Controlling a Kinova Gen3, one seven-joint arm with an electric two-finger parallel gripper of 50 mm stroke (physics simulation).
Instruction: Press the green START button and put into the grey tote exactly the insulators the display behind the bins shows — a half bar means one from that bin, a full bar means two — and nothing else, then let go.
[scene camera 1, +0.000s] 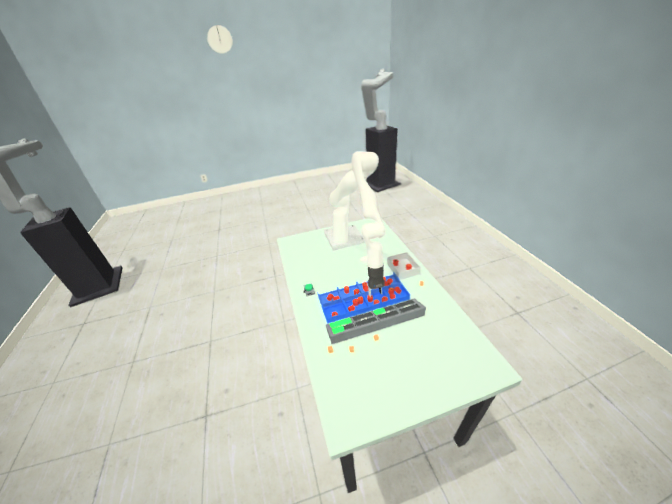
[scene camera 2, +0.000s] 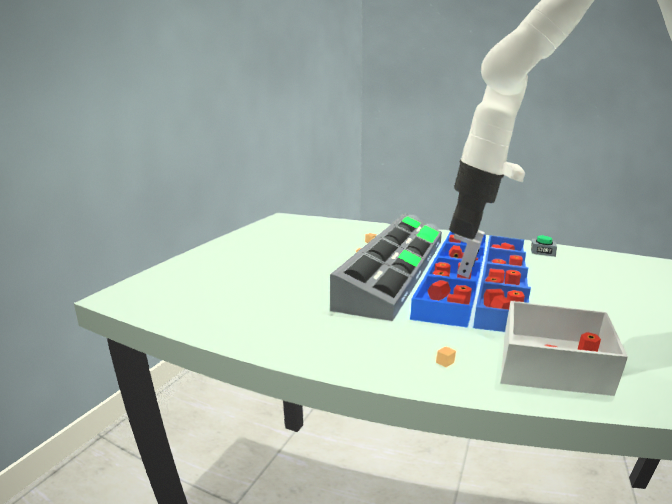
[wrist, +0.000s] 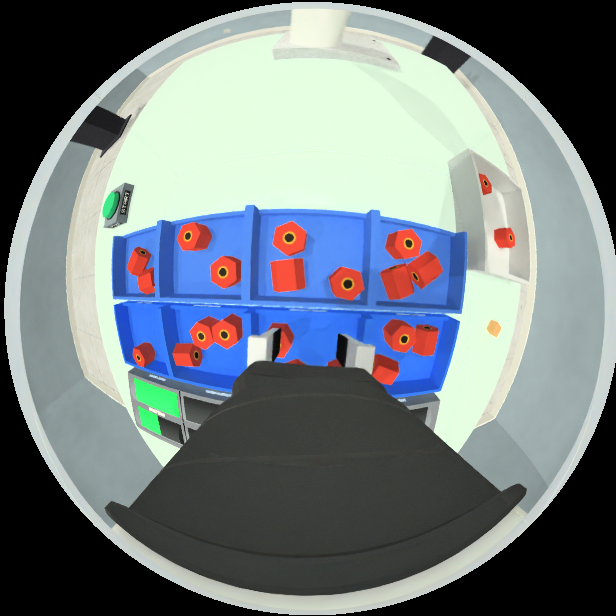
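Observation:
The blue bins (scene camera 2: 469, 276) hold several red insulators in two rows of compartments. My gripper (wrist: 307, 350) is open and lowered into a compartment of the row beside the display, also seen in scene camera 2 (scene camera 2: 469, 260). A red insulator (wrist: 281, 339) lies just by its left finger, and others are partly hidden under the gripper body. The grey display (scene camera 2: 385, 265) shows three green bars (scene camera 2: 427, 233). The grey tote (scene camera 2: 561, 347) holds a red insulator (scene camera 2: 588, 341) and a second one (wrist: 485, 183). The green START button (scene camera 2: 543, 240) sits beyond the bins.
Small orange cubes lie loose on the table, one in front of the tote (scene camera 2: 445, 356), one behind the display (scene camera 2: 370, 237). The arm's base (scene camera 1: 344, 238) stands at the table's far end. The tote stands just right of the bins.

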